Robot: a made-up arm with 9 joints. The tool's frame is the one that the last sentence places.
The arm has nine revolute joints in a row. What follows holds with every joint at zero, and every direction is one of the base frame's.
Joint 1 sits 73.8 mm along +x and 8.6 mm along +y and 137.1 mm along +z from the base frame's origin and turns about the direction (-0.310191, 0.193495, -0.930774).
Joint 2 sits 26.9 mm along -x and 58.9 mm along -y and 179.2 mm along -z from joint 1 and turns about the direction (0.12, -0.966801, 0.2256).
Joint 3 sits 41.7 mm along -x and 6 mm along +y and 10.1 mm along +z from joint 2 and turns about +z.
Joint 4 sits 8.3 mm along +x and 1.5 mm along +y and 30.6 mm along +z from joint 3 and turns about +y.
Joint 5 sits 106.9 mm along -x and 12.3 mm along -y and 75.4 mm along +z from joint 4 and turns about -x.
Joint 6 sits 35.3 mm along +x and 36.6 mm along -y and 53.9 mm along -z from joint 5 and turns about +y.
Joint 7 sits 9.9 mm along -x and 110.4 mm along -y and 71.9 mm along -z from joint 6 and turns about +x.
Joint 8 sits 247.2 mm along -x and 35.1 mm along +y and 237.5 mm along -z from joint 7 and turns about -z.
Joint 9 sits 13.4 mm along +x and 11.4 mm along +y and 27.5 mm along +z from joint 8 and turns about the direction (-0.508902, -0.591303, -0.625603).
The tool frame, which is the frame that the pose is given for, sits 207.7 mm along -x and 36.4 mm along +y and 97.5 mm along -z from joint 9; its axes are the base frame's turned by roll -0.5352, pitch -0.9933 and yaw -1.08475 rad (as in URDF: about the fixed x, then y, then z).
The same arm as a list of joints. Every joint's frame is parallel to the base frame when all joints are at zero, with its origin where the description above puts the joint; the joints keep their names.
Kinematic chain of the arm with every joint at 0, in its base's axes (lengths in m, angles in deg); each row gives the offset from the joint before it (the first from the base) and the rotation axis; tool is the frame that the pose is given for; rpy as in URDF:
joint 1: xyz 0.0738 0.0086 0.1371 axis -0.310191 0.193495 -0.930774
joint 2: xyz -0.0269 -0.0589 -0.1792 axis 0.12 -0.966801 0.2256
joint 3: xyz -0.0417 0.0060 0.0101 axis +z
joint 4: xyz 0.0083 0.0015 0.0306 axis +y
joint 5: xyz -0.1069 -0.0123 0.0754 axis -x
joint 6: xyz 0.0353 -0.0366 -0.0539 axis +y
joint 7: xyz -0.0099 -0.1104 -0.0719 axis +x
joint 8: xyz -0.2472 0.0351 -0.2375 axis -z
joint 9: xyz 0.0134 0.0114 0.0275 axis -0.508902 -0.591303 -0.625603
tool: xyz -0.2077 0.0364 -0.0975 rpy -30.66 -56.91 -62.15

